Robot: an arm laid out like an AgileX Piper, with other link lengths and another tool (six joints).
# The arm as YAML. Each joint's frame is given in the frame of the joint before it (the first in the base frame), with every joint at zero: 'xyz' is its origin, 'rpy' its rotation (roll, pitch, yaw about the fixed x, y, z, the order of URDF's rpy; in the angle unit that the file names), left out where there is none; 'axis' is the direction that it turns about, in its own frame. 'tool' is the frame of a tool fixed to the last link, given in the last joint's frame.
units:
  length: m
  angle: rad
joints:
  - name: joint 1
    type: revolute
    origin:
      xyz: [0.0, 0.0, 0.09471]
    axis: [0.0, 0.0, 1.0]
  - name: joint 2
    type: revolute
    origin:
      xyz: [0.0, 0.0, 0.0]
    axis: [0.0, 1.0, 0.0]
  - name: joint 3
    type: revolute
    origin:
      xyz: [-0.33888, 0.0, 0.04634]
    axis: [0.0, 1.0, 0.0]
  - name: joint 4
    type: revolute
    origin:
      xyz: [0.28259, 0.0, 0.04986]
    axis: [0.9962, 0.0, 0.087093]
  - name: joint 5
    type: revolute
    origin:
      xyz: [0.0, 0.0, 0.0]
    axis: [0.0, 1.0, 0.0]
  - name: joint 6
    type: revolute
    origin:
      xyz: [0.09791, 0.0, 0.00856]
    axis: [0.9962, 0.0, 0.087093]
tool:
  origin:
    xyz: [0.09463, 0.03, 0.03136]
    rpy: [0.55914, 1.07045, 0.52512]
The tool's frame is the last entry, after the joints.
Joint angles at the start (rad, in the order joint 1, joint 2, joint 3, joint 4, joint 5, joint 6): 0.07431 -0.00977 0.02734 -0.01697 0.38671 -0.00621
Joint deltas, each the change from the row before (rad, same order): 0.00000 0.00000 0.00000 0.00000 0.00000 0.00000; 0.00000 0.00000 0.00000 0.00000 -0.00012 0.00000; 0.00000 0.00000 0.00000 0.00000 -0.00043 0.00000; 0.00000 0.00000 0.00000 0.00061 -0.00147 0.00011; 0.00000 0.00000 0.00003 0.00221 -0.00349 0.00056; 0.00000 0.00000 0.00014 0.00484 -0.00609 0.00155; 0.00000 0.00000 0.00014 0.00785 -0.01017 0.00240; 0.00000 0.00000 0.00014 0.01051 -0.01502 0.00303; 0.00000 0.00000 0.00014 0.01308 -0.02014 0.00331; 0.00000 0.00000 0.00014 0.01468 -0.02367 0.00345; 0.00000 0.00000 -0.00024 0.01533 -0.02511 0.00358; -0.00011 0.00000 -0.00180 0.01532 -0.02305 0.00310; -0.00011 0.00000 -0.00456 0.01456 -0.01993 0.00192
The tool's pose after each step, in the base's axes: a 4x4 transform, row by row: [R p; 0 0 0 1], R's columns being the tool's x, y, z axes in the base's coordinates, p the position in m. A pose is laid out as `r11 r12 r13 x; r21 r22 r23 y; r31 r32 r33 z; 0 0 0 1`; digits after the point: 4 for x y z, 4 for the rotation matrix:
0.0200 0.0065 0.9998 0.1343; 0.2204 0.9753 -0.0108 0.0393; -0.9752 0.2206 0.0181 0.1429; 0 0 0 1
0.0201 0.0065 0.9998 0.1343; 0.2204 0.9753 -0.0108 0.0393; -0.9752 0.2206 0.0182 0.1429; 0 0 0 1
0.0205 0.0064 0.9998 0.1343; 0.2205 0.9753 -0.0108 0.0393; -0.9752 0.2206 0.0186 0.1430; 0 0 0 1
0.0219 0.0060 0.9997 0.1343; 0.2213 0.9752 -0.0107 0.0394; -0.9750 0.2214 0.0200 0.1433; 0 0 0 1
0.0251 0.0053 0.9997 0.1345; 0.2242 0.9745 -0.0108 0.0395; -0.9742 0.2244 0.0232 0.1441; 0 0 0 1
0.0304 0.0041 0.9995 0.1347; 0.2307 0.9730 -0.0110 0.0397; -0.9725 0.2309 0.0286 0.1454; 0 0 0 1
0.0394 0.0020 0.9992 0.1350; 0.2412 0.9704 -0.0115 0.0401; -0.9697 0.2415 0.0378 0.1476; 0 0 0 1
0.0529 -0.0012 0.9986 0.1355; 0.2552 0.9668 -0.0123 0.0405; -0.9654 0.2555 0.0514 0.1508; 0 0 0 1
0.0709 -0.0059 0.9975 0.1361; 0.2722 0.9621 -0.0137 0.0410; -0.9596 0.2725 0.0699 0.1551; 0 0 0 1
0.0922 -0.0116 0.9957 0.1366; 0.2910 0.9566 -0.0158 0.0414; -0.9523 0.2912 0.0916 0.1602; 0 0 0 1
0.1150 -0.0180 0.9932 0.1371; 0.3106 0.9504 -0.0188 0.0416; -0.9436 0.3106 0.1149 0.1658; 0 0 0 1
0.1373 -0.0244 0.9902 0.1374; 0.3294 0.9439 -0.0224 0.0417; -0.9342 0.3293 0.1376 0.1718; 0 0 0 1
0.1590 -0.0314 0.9868 0.1375; 0.3463 0.9378 -0.0259 0.0417; -0.9246 0.3458 0.1600 0.1784; 0 0 0 1

